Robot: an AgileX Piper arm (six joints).
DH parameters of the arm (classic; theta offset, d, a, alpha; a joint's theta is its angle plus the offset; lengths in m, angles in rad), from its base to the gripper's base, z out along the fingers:
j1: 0 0.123 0 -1.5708
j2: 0.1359 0 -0.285 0
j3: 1.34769 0 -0.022 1.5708
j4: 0 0.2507 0 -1.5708
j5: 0 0 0 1.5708
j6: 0 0.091 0 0
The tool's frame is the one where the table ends.
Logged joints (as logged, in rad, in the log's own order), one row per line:
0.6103 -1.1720 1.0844 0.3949 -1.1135 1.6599
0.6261 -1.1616 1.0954 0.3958 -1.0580 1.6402
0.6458 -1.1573 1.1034 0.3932 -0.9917 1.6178
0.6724 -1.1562 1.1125 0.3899 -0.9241 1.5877
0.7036 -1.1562 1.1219 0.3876 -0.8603 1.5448
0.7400 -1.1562 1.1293 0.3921 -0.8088 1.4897
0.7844 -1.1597 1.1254 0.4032 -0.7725 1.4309
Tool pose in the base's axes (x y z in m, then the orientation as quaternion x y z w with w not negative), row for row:
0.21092 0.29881 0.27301 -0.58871 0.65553 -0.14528 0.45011
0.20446 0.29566 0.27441 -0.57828 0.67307 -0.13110 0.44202
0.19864 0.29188 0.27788 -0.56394 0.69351 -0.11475 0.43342
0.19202 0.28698 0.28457 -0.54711 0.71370 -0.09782 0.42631
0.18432 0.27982 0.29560 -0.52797 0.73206 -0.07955 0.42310
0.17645 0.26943 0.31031 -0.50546 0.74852 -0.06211 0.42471
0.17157 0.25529 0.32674 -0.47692 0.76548 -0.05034 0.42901
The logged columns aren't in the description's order. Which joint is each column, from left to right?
Columns, left to right: j5, j3, j1, j6, j4, j2.
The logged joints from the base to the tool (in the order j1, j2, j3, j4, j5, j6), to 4 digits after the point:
1.0844 1.6599 -1.1720 -1.1135 0.6103 0.3949
1.0954 1.6402 -1.1616 -1.0580 0.6261 0.3958
1.1034 1.6178 -1.1573 -0.9917 0.6458 0.3932
1.1125 1.5877 -1.1562 -0.9241 0.6724 0.3899
1.1219 1.5448 -1.1562 -0.8603 0.7036 0.3876
1.1293 1.4897 -1.1562 -0.8088 0.7400 0.3921
1.1254 1.4309 -1.1597 -0.7725 0.7844 0.4032

